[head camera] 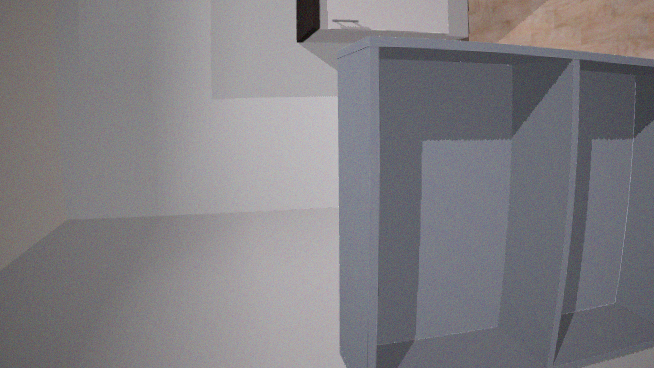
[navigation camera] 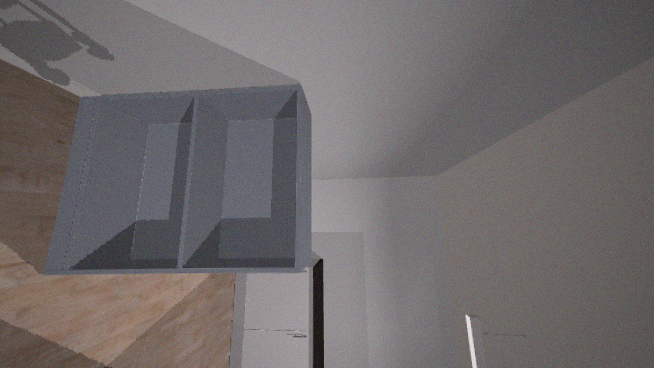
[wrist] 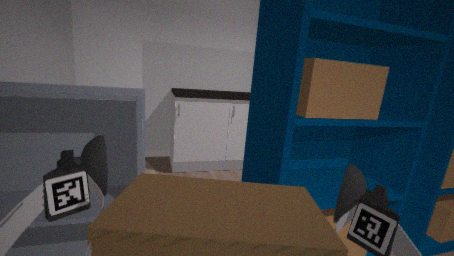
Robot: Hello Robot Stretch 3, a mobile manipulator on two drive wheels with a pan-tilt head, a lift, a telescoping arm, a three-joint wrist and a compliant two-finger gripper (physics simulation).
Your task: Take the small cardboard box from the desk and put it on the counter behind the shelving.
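Frame: origin at the robot's base, x back, y right, z up, level; metres.
Where they show: gripper, fingertip midpoint: (wrist: 223, 170).
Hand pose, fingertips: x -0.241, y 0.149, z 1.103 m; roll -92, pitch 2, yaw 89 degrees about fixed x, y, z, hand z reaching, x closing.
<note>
After its pixels a point has its place.
The small cardboard box (wrist: 215, 210) @(x -0.168, y 0.146, z 1.117 m) is between the two finger pads in the wrist view, with its top and part of its near face showing. My gripper (wrist: 223, 170) @(x -0.241, y 0.149, z 1.103 m) stands wide, with a pad close against each side of the box; it is shut on it. The underside of the box is hidden. The counter (head camera: 308, 20) @(x -2.617, y -0.355, z 0.910 m) (navigation camera: 318, 310) @(x -2.729, y 0.014, z 0.910 m) (wrist: 210, 93) @(x -2.761, y -0.042, z 0.910 m) has a dark top and white doors and stands against the far wall, beyond the shelving. Grey shelving (head camera: 357, 200) @(x -0.923, y -0.504, z 1.060 m) (navigation camera: 304, 175) @(x -0.889, y -0.566, z 1.060 m) (wrist: 140, 125) @(x -0.930, y -0.165, z 0.951 m) partly hides it. The desk cannot be made out.
A tall blue shelf unit (wrist: 275, 100) @(x -1.238, y 0.385, z 1.052 m) stands on the right in the wrist view. A larger cardboard box (wrist: 345, 90) @(x -1.220, y 0.709, z 1.130 m) sits on one of its shelves, and another box (wrist: 442, 220) @(x -1.586, y 1.794, z 0.247 m) shows at the right edge. The floor (head camera: 575, 25) @(x -1.643, y -0.174, z 0.001 m) (navigation camera: 150, 310) @(x -1.556, y -0.011, z 0.000 m) is wooden. Pale walls surround the shelving.
</note>
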